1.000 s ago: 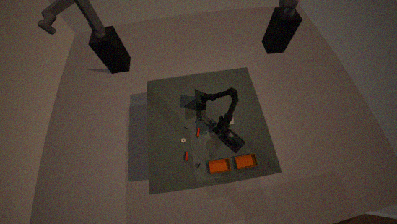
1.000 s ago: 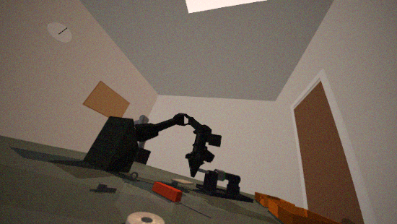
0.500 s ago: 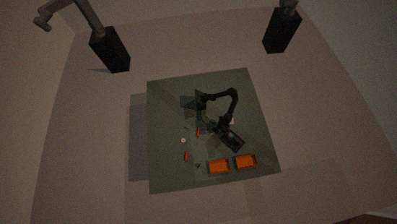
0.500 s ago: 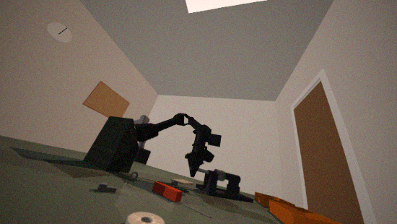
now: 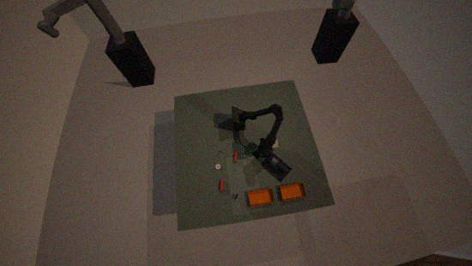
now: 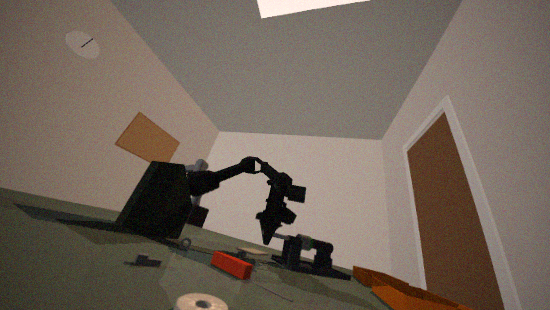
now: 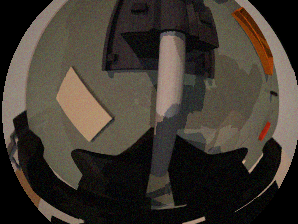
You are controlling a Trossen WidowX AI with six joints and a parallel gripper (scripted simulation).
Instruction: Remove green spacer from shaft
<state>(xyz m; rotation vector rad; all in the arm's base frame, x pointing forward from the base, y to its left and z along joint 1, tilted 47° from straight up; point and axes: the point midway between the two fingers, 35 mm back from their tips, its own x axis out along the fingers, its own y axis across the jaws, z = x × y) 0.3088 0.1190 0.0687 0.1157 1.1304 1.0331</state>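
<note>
The grey shaft is 7 cm ahead of my gripper tip, 5 cm to the left of it and 3 cm above it. Also, from my gripper tip: white ring 39 cm to the right, 7 cm ahead, 4 cm below; then beige card 11 cm to the left, 8 cm behind, 4 cm below; then greenish spacer 13 cm ahead, 10 cm to the left, 3 cm above.
</note>
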